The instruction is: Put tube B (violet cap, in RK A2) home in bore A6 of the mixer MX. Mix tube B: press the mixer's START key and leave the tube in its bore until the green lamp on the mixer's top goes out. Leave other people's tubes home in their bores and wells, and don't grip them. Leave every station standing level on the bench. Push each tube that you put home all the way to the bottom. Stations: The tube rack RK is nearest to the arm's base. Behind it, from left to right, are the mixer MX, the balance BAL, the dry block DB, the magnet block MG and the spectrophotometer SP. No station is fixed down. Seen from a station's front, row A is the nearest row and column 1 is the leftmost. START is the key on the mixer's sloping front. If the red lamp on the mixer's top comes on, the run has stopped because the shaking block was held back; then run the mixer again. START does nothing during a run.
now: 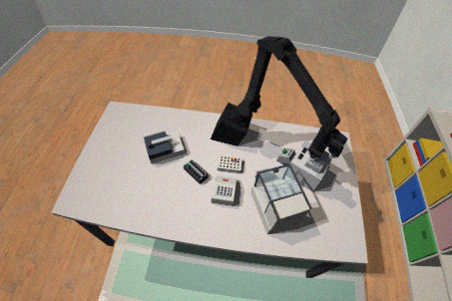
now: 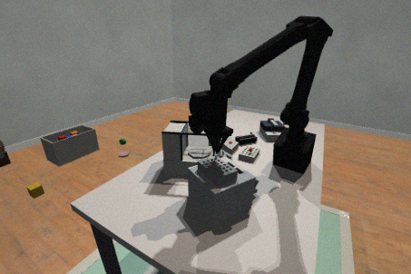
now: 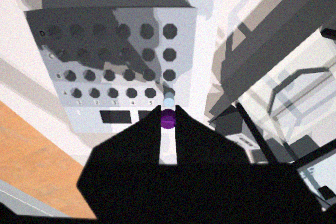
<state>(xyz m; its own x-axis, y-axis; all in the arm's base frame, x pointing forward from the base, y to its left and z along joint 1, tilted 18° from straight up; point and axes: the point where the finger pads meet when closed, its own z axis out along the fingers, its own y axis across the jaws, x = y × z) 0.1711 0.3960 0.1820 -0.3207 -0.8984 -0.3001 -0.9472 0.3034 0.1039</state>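
Right now the tube B is 2 cm below my hand. From my hand the other things lie so: mixer block (3 cm behind, 4 cm to the left, 5 cm below); green start key (9 cm behind, 13 cm to the right, 14 cm below); print key (7 cm ahead, 21 cm to the right, 14 cm below).
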